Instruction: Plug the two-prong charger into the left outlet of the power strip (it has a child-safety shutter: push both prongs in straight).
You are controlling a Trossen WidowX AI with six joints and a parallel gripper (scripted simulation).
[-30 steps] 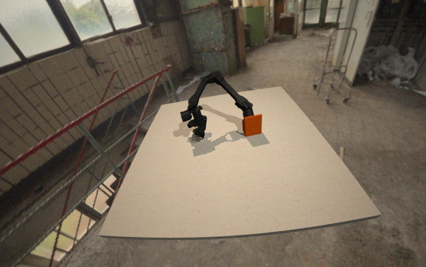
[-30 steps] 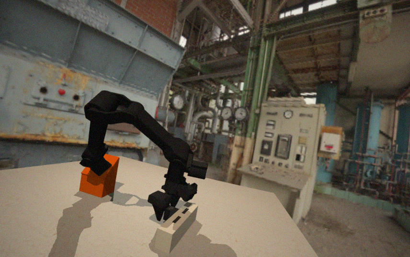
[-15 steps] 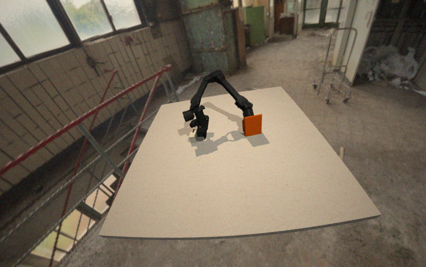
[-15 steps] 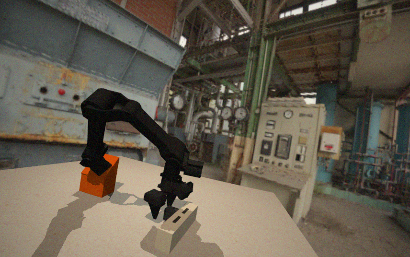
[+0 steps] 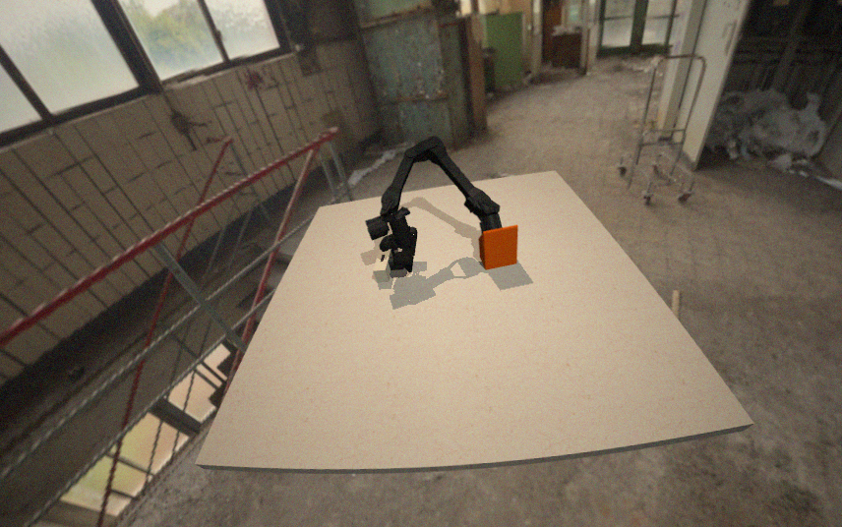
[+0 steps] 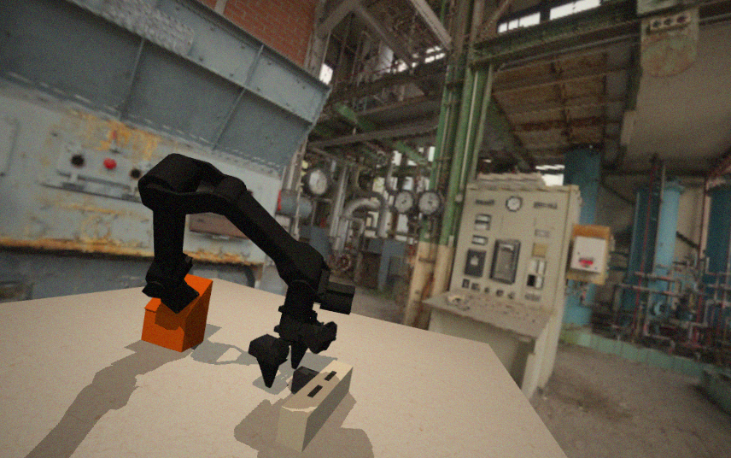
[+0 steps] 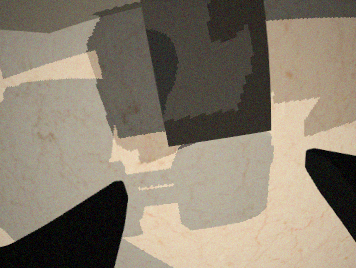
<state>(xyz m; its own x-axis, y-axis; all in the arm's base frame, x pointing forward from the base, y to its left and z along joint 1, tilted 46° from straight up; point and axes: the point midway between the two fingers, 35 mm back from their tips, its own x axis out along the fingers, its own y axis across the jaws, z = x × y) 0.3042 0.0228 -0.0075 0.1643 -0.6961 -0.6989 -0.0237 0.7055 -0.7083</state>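
Now: the two-prong charger 7 cm ahead of my gripper tip and 1 cm above it.
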